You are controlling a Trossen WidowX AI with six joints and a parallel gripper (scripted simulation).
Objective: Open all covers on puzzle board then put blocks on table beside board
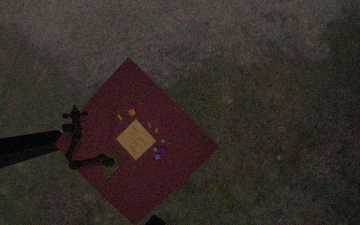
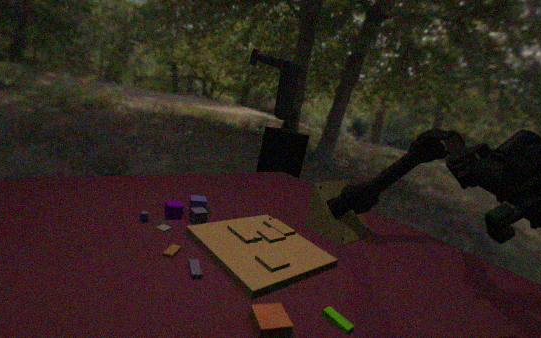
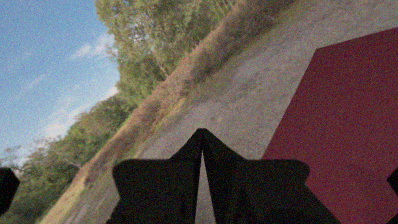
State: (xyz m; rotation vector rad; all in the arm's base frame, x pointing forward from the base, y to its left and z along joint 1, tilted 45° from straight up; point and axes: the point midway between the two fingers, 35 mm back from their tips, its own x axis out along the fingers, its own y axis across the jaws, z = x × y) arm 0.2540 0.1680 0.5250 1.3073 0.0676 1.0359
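My gripper tip is now 90 mm short of the green bar, 290 mm to the left of it and 310 mm above it. The rest, counted from my gripper tip: orange block: 210 mm ahead, 360 mm to the right, 300 mm below; then flat orange tile: 220 mm ahead, 660 mm to the right, 310 mm below; then grey bar: 220 mm ahead, 570 mm to the right, 310 mm below.
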